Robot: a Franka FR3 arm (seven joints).
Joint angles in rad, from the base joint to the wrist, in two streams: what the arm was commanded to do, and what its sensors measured. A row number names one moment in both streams.
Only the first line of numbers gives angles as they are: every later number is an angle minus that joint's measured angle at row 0.
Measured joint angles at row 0:
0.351 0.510 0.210 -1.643 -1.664 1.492 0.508
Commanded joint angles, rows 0 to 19:
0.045 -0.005 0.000 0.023 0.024 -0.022 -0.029
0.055 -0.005 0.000 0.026 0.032 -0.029 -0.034
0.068 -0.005 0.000 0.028 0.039 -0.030 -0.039
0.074 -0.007 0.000 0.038 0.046 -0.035 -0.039
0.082 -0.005 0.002 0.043 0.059 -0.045 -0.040
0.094 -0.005 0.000 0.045 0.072 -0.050 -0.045
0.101 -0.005 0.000 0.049 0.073 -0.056 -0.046
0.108 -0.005 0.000 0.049 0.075 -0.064 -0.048
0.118 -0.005 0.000 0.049 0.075 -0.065 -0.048
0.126 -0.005 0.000 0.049 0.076 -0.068 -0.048
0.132 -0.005 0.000 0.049 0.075 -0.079 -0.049
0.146 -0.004 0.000 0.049 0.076 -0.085 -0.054
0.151 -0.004 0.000 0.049 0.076 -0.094 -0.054
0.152 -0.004 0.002 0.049 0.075 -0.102 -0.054
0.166 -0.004 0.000 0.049 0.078 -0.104 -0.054
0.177 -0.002 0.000 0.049 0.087 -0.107 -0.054
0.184 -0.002 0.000 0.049 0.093 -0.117 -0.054
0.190 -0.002 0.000 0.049 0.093 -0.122 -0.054
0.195 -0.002 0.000 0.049 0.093 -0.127 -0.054
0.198 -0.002 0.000 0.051 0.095 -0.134 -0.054
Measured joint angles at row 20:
0.172 -0.001 0.002 0.020 0.105 -0.104 -0.001
